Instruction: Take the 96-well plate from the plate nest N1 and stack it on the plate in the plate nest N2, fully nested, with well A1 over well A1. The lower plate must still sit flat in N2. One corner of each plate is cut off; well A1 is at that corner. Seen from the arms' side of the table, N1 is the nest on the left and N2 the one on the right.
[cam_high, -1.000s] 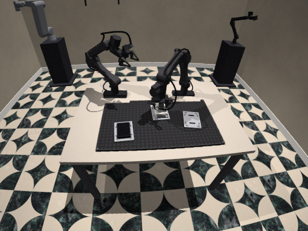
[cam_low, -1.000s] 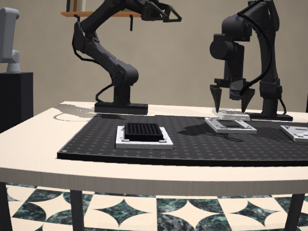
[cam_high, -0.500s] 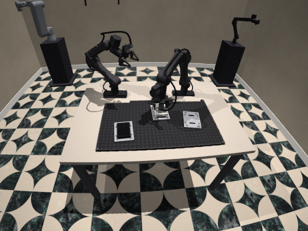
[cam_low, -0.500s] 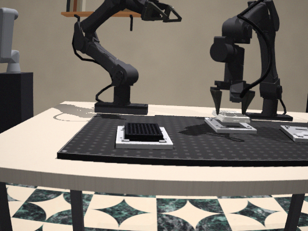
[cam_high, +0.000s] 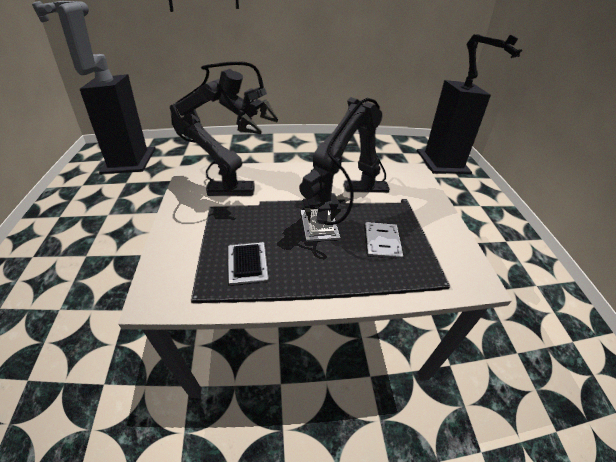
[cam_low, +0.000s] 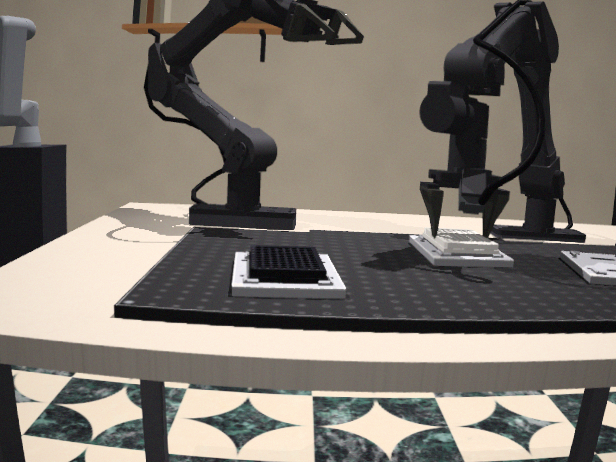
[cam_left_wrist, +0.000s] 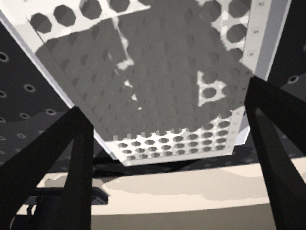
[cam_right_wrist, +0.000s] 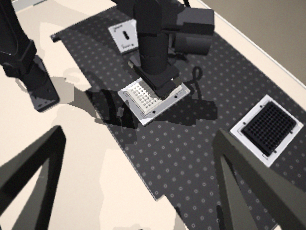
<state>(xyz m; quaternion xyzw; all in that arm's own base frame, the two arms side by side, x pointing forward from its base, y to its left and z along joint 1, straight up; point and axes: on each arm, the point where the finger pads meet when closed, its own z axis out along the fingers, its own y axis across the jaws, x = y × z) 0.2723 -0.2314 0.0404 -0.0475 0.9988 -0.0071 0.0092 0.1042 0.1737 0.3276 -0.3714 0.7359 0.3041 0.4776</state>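
The white 96-well plate is 10 mm below my left hand. Also, from my left hand: black 96-well plate: 170 mm ahead, 260 mm to the right, 10 mm below.
Right now the white 96-well plate is 140 mm ahead of my right hand, 180 mm to the left of it and 310 mm below it. The rest, counted from my right hand: black 96-well plate: 320 mm ahead, 80 mm to the right, 320 mm below.
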